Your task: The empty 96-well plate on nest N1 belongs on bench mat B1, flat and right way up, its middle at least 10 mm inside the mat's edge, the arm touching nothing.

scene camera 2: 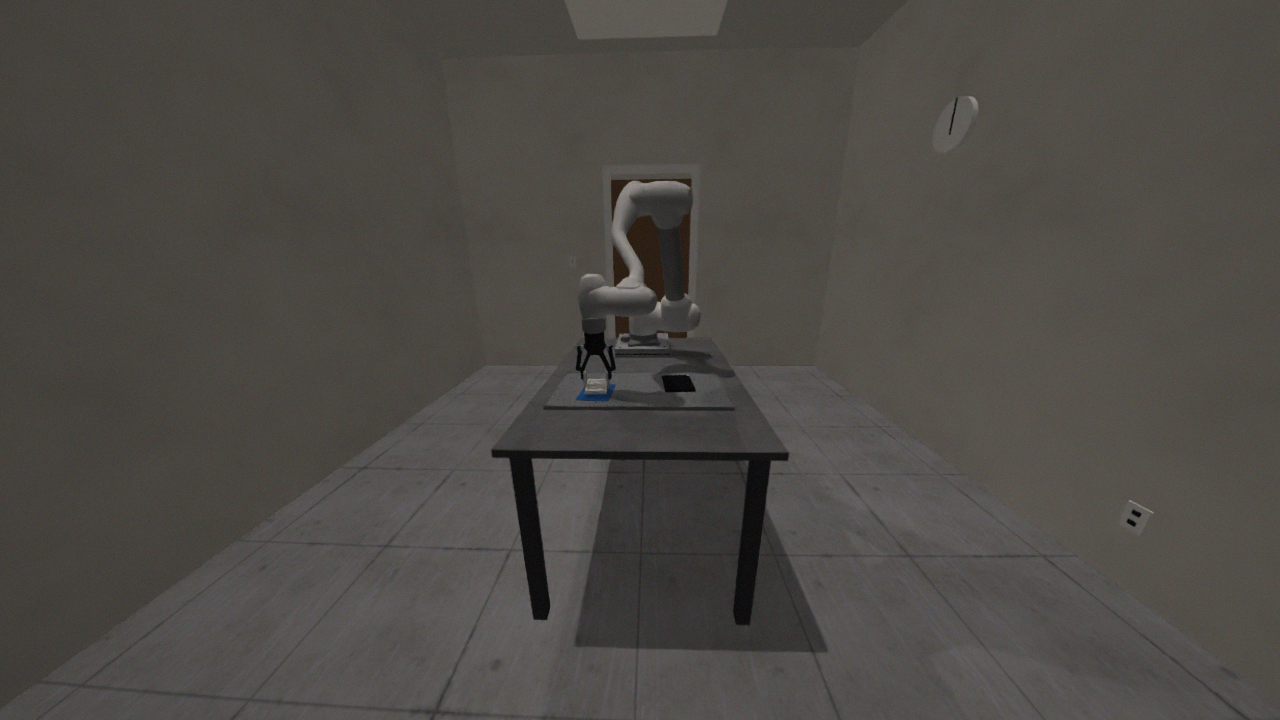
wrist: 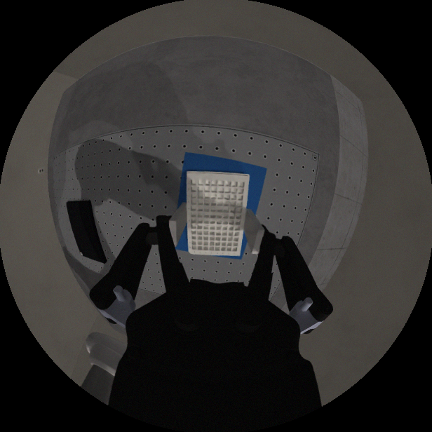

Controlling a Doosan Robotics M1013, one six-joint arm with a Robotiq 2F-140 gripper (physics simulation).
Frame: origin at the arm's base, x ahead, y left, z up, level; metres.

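Seen in the pictures: gripper, fingertip midpoint: point(scene camera 2: 596, 387); arm's base, origin of the base link: point(scene camera 2: 643, 341).
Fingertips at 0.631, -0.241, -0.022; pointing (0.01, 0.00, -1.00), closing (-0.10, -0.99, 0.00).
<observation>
Pixels of each thing's middle, then the offset from my fingertips to it, as dx, dy, dz. "spot": a spot on its surface instead. Level surfaces: height alone.
- white 96-well plate, body centre: point(scene camera 2: 596, 386) -0.002, +0.000, +0.003
- blue bench mat B1, surface spot: point(scene camera 2: 584, 394) spot: +0.061, -0.045, -0.003
- black nest N1, body centre: point(scene camera 2: 677, 382) -0.052, +0.339, -0.015
- grey perforated board, its level: dz -0.022
- grey bench, its level: dz -0.035
The white 96-well plate point(scene camera 2: 596, 386) point(wrist: 217, 214) is level, wells up, between the fingertips of my gripper point(scene camera 2: 596, 378) point(wrist: 215, 214), which is shut on its two long sides. The plate is over the blue bench mat B1 point(scene camera 2: 583, 394) point(wrist: 215, 164) and looks slightly turned against it. Blue shows around much of the plate in the wrist view. The underside is hidden, and I cannot tell how large any gap to the mat is. The black nest N1 point(scene camera 2: 678, 383) point(wrist: 86, 230) has no plate on it.
A grey perforated board point(scene camera 2: 640, 396) point(wrist: 295, 170) lies under the mat and the nest, on the grey bench point(scene camera 2: 640, 429) point(wrist: 250, 85). The nest is right of the mat in the scene view. The arm's base point(scene camera 2: 642, 345) stands at the bench's far end.
</observation>
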